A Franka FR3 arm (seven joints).
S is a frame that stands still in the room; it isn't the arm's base.
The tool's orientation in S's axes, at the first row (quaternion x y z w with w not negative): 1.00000, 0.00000, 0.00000, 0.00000
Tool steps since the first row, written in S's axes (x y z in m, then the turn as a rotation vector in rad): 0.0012, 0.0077, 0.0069, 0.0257, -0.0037, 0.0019; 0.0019, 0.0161, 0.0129, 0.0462, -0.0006, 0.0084; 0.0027, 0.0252, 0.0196, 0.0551, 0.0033, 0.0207; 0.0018, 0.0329, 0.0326, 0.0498, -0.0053, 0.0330; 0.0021, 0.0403, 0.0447, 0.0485, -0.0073, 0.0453; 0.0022, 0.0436, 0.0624, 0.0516, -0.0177, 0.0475; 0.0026, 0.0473, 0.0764, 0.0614, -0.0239, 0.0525; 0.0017, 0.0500, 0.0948, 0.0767, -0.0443, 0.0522
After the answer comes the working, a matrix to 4 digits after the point.
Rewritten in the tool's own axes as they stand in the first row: 0.0012, -0.0077, -0.0069, 0.0257, 0.0037, -0.0019; 0.0019, -0.0161, -0.0129, 0.0462, 0.0006, -0.0084; 0.0027, -0.0252, -0.0196, 0.0551, -0.0033, -0.0207; 0.0018, -0.0329, -0.0326, 0.0498, 0.0053, -0.0330; 0.0021, -0.0403, -0.0447, 0.0485, 0.0073, -0.0453; 0.0022, -0.0436, -0.0624, 0.0516, 0.0177, -0.0475; 0.0026, -0.0473, -0.0764, 0.0614, 0.0239, -0.0525; 0.0017, -0.0500, -0.0948, 0.0767, 0.0443, -0.0522
The tool's axes in the first row as the columns of a matrix, in S's axes (rounded; the answer above uses it unrounded):
1.0000, 0.0000, 0.0000
0.0000, -1.0000, 0.0000
0.0000, 0.0000, -1.0000

